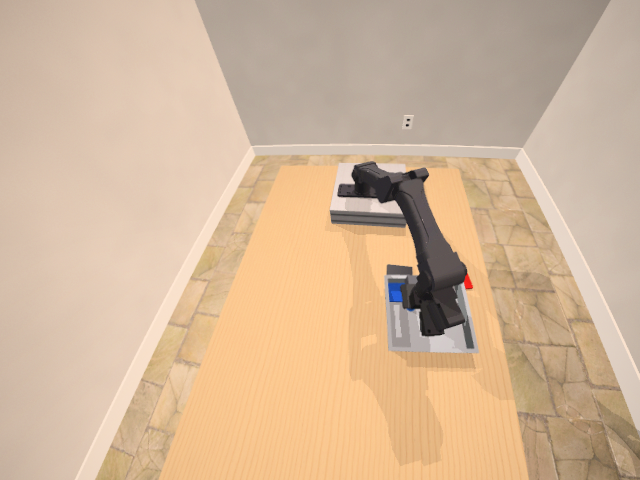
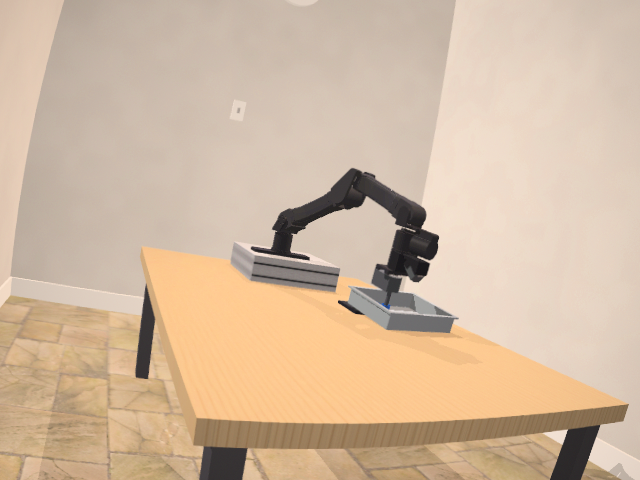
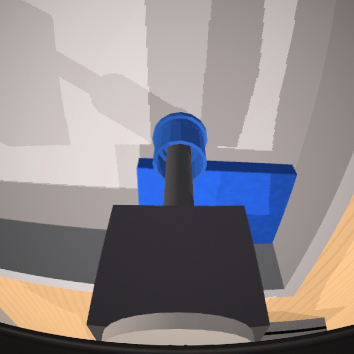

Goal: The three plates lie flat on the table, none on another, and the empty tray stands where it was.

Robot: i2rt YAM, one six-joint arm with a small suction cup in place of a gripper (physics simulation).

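Frame: origin at the arm's base, x back, y down, z right, level; centimetres.
Seen in the pictures: hand, its tool point: (image 3: 178,127); arm's base, origin of its link: (image 1: 362,191) (image 2: 280,254).
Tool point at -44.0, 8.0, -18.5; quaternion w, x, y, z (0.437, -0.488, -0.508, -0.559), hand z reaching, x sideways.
Pixels of each thing's middle, then the offset from my tool point to it, as dx, dy, dz. Level surfaces: height alone.
- grey tray, middle of its body: (image 3: 93,110) (image 2: 401,309) (image 1: 425,312) -2.3, -3.0, -4.1
- blue plate, middle of its body: (image 3: 213,205) (image 1: 401,292) +4.1, -1.9, +2.8
- black plate, middle of its body: (image 2: 359,308) (image 1: 399,282) +8.6, +0.0, +3.2
- red plate, middle of its body: (image 1: 458,276) +12.9, +0.1, -16.9
- wooden table, height of its surface: dy +0.5
The grey tray (image 1: 431,349) (image 2: 408,323) (image 3: 53,246) stands at the right side of the table. A blue plate (image 1: 395,293) (image 3: 239,197) lies in its far left corner. My suction cup (image 3: 179,151) (image 2: 387,304) is down inside the tray, pressed on the blue plate's edge. A black plate (image 1: 399,270) (image 2: 350,307) sticks out from under the tray's far end. A red plate (image 1: 468,282) lies flat by the tray's far right corner, mostly hidden behind the arm.
The arm's base stands on a grey block (image 1: 361,211) (image 2: 289,270) at the back of the wooden table (image 1: 289,310) (image 2: 289,371). The tray is close to the table's right edge.
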